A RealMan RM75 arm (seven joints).
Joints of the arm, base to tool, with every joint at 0 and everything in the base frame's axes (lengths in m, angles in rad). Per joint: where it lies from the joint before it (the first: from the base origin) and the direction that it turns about. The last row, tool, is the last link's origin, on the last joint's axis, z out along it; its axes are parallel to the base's.
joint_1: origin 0 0 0.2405 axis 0 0 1
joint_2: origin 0 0 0 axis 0 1 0
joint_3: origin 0 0 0.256 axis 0 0 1
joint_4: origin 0 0 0 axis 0 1 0
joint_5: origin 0 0 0.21 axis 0 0 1
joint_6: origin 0 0 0 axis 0 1 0
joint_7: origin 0 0 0.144 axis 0 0 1
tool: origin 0 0 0
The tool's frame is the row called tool.
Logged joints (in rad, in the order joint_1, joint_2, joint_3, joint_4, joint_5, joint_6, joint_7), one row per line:
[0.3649 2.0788 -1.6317 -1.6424 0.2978 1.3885 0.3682]
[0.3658 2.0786 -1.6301 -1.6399 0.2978 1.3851 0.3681]
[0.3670 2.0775 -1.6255 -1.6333 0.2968 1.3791 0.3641]
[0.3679 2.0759 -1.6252 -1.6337 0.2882 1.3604 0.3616]
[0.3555 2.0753 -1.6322 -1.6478 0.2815 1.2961 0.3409]
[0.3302 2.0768 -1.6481 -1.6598 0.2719 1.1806 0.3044]
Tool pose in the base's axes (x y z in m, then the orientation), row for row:
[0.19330 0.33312 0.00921 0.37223 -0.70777 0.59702 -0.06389]
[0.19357 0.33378 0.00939 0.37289 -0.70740 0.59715 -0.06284]
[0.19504 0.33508 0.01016 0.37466 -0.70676 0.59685 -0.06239]
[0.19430 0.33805 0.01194 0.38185 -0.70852 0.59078 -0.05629]
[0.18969 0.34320 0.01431 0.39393 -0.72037 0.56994 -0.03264]
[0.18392 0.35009 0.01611 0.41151 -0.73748 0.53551 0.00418]
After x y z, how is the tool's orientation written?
As a quaternion, w x y z.
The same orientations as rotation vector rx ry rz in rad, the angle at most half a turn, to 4 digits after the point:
[-1.8140 1.5301 -0.1637]
[-1.8125 1.5300 -0.1610]
[-1.8093 1.5279 -0.1597]
[-1.8077 1.5073 -0.1436]
[-1.8275 1.4459 -0.0828]
[-1.8557 1.3475 0.0105]

